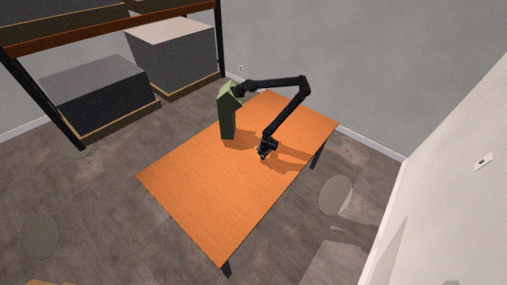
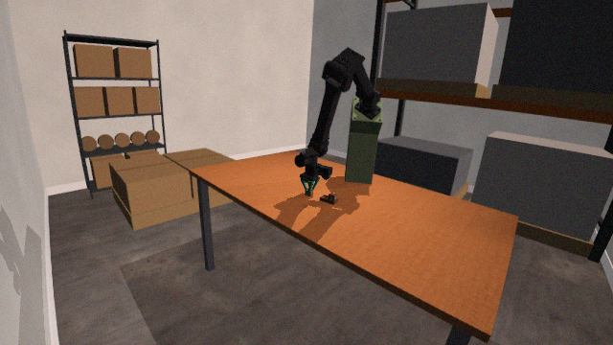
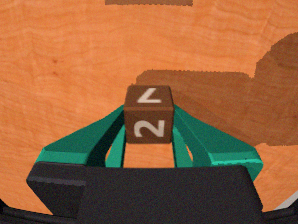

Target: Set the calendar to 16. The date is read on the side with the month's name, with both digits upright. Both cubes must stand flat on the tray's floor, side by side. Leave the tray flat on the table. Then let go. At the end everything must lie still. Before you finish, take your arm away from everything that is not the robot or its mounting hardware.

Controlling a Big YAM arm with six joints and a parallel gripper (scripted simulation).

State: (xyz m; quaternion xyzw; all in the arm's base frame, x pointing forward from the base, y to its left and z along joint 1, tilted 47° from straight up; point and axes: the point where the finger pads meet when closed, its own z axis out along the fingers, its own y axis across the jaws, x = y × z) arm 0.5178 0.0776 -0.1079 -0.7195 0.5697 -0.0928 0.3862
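The brown calendar cube lies 1 cm below my hand. The rest, counted from my hand: dark calendar tray 5 cm behind, 10 cm to the left, 2 cm below.
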